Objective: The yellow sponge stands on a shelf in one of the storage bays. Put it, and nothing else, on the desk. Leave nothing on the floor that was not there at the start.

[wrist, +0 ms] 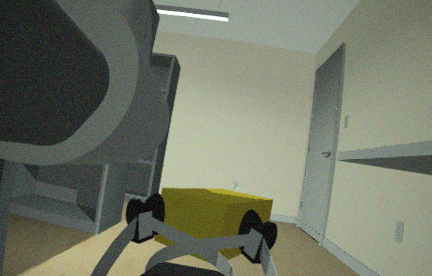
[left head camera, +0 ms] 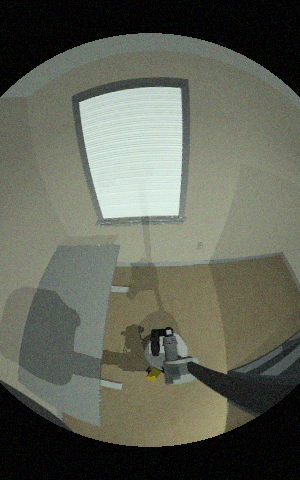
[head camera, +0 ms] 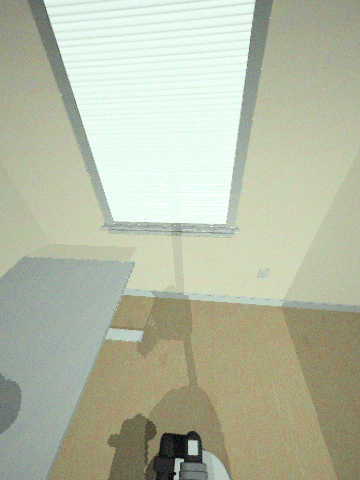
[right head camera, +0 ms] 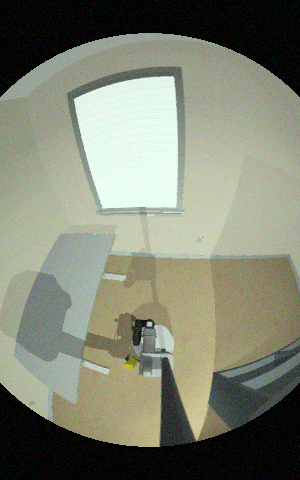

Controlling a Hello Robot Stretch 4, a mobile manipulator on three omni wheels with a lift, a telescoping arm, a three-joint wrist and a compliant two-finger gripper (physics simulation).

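Places are measured from the robot's base along level axes (x back, y right, z up), in metres.
Pixels of known places: gripper, between the fingertips: (wrist: 202,218) (left head camera: 155,373) (right head camera: 133,362).
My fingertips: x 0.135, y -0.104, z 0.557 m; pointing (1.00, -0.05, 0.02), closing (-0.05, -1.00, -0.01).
Note:
For each thing: its top centre in the pictures, then the offset to it from my fingertips. "spot": a spot on its surface instead. Level surfaces: height alone.
- yellow sponge, centre of its top: (wrist: 223,194) (left head camera: 152,374) (right head camera: 130,363) dx +0.005, dy -0.016, dz +0.024 m
- grey desk, height of its surface: dz +0.136 m
- window, a spot on its surface: (head camera: 160,110) spot: dx -1.297, dy -0.022, dz +0.889 m
The yellow sponge (wrist: 197,212) (left head camera: 153,375) (right head camera: 131,363) is held between the two dark finger pads. My gripper (wrist: 202,218) is shut on it, beside the robot's base in the left and right head camera views. The grey desk (head camera: 75,320) (left head camera: 95,272) (right head camera: 92,255) stands to the left of the robot, and a gap of floor shows between the sponge and the desk's near long edge. The desktop's edge (wrist: 395,151) shows at the right in the wrist view. The robot's shadow falls across the desktop.
Grey storage shelving (wrist: 102,200) (right head camera: 235,395) stands behind and to the right. White desk feet (left head camera: 111,384) (right head camera: 96,367) stick out past the desk's long edge over the floor. A window (head camera: 160,110) is in the wall ahead. A grey door (wrist: 325,135) shows in the wrist view.

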